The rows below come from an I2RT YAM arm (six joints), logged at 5 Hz.
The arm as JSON. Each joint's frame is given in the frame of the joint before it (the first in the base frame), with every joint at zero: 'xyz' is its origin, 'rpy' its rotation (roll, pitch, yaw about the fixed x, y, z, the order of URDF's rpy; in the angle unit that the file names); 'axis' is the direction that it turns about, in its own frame. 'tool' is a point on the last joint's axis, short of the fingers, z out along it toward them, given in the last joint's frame.
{
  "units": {
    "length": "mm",
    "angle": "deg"
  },
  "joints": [
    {
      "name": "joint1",
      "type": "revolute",
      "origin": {
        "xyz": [
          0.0,
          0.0,
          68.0
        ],
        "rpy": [
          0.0,
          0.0,
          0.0
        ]
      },
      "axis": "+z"
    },
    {
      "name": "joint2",
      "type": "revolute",
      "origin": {
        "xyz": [
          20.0,
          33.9,
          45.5
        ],
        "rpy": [
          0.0,
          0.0,
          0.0
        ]
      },
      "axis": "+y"
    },
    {
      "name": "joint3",
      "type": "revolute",
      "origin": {
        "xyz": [
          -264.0,
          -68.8,
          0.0
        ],
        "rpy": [
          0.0,
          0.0,
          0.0
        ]
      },
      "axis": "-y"
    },
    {
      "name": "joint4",
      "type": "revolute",
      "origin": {
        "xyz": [
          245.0,
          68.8,
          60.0
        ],
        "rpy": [
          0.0,
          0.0,
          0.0
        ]
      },
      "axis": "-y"
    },
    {
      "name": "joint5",
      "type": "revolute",
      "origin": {
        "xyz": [
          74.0,
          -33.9,
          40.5
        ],
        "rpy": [
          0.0,
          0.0,
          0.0
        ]
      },
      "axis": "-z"
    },
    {
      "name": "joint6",
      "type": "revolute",
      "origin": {
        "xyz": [
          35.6,
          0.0,
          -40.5
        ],
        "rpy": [
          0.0,
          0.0,
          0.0
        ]
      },
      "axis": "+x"
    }
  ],
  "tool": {
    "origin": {
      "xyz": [
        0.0,
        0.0,
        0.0
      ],
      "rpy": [
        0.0,
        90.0,
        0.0
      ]
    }
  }
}
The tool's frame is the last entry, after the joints.
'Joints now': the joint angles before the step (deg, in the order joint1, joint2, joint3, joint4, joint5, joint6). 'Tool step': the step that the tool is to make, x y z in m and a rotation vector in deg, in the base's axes. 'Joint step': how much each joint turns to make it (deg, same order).
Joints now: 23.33 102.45 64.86 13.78 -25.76 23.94
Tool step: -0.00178 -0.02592 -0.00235 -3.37 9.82 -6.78
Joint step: -3.12 -2.03 0.79 -12.19 2.97 2.41
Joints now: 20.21 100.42 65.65 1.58 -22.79 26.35
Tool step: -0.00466 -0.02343 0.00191 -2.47 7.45 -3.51
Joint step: -3.04 -1.83 1.07 -10.62 0.35 0.35
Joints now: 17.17 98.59 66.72 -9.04 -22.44 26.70
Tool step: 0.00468 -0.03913 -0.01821 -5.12 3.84 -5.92
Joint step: -5.68 0.89 -1.27 -3.87 2.96 -2.91
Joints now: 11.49 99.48 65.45 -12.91 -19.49 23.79
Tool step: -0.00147 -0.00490 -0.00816 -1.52 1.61 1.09
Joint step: -0.73 0.63 -0.44 -1.56 -0.33 -2.27
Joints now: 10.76 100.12 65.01 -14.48 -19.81 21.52
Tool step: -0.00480 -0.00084 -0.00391 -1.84 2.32 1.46
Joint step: 0.03 -0.01 0.00 -3.34 0.17 -2.10
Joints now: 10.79 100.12 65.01 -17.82 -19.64 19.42
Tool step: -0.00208 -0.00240 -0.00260 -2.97 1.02 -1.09
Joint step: -0.05 0.00 -0.04 -1.77 2.82 -0.81
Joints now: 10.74 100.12 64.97 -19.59 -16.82 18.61
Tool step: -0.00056 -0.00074 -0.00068 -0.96 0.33 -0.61
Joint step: 0.00 0.00 0.00 -0.51 1.07 0.00
